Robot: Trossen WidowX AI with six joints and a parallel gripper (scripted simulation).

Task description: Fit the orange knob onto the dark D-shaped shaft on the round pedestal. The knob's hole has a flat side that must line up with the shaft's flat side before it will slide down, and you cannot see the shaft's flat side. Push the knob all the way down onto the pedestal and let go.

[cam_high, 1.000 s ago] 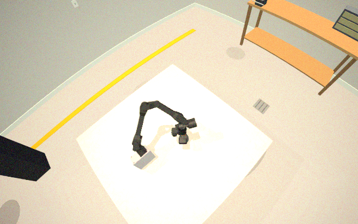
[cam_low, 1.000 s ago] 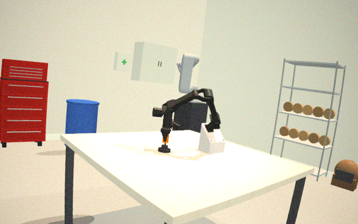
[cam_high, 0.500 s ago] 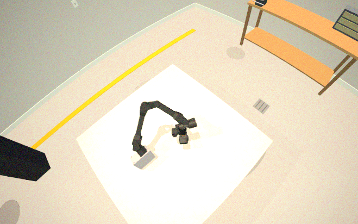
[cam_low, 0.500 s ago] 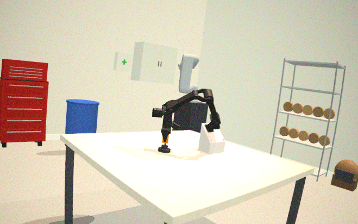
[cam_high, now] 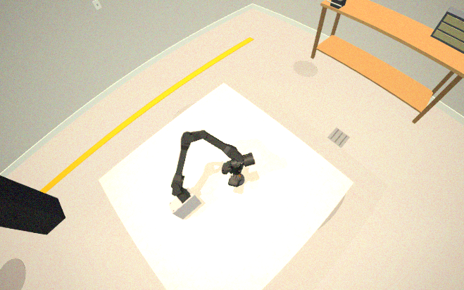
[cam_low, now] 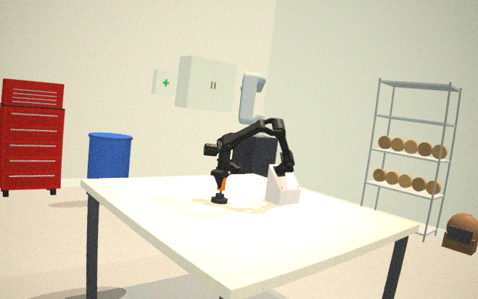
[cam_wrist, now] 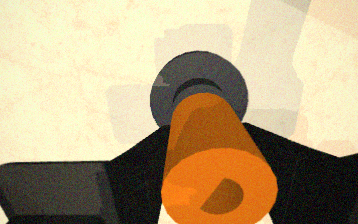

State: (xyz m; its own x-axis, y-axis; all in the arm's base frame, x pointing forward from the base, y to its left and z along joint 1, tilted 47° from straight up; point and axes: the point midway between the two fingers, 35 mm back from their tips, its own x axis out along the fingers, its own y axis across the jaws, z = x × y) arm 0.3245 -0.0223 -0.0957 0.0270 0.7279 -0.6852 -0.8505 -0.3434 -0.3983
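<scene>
Now: gripper tip 2 cm below the orange knob. The rest, counted from my gripper tip: dark shaft 4 cm below.
</scene>
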